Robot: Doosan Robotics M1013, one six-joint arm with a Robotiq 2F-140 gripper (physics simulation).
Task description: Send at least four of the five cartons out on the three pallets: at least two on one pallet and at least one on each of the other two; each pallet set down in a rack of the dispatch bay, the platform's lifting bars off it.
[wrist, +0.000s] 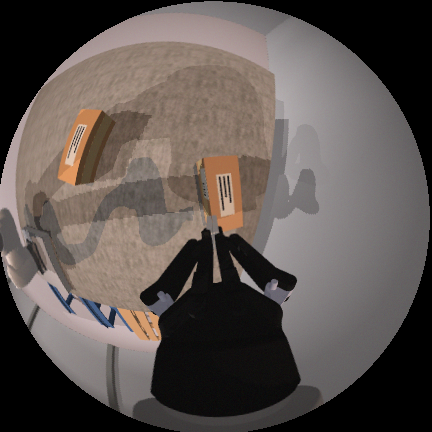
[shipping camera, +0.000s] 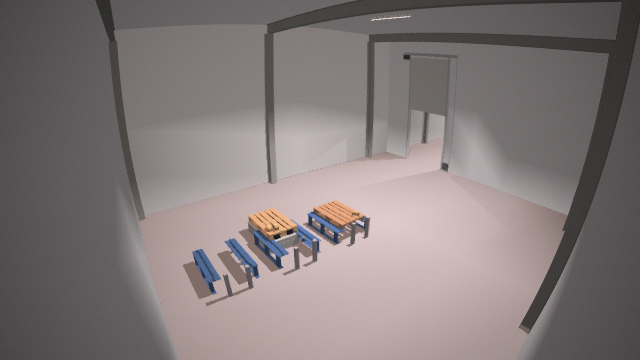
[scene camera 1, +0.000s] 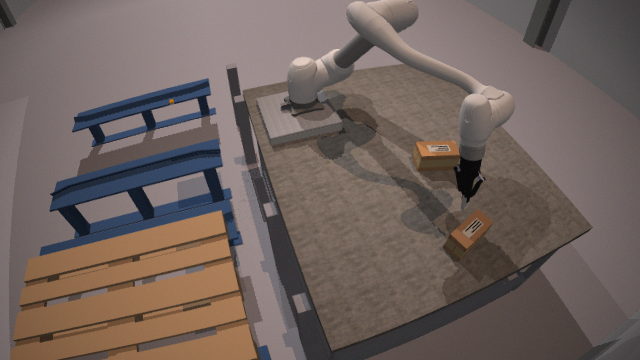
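Observation:
My gripper is shut and empty, its fingertips together above the near end of a labelled carton, which lies askew on the table. A second labelled carton lies apart from it. In the shipping camera, one pallet with a small carton on it sits in the right rack. Another pallet bears small cartons and rests on the grey platform, at the rear of the middle rack. Its lifting bars are hidden. A bare pallet is beside the table.
Blue rack rails stand left of the table in scene camera 1 and at the left of the bay in the shipping camera. Grey posts stand near the rack ends. The arm's base plate is on the table.

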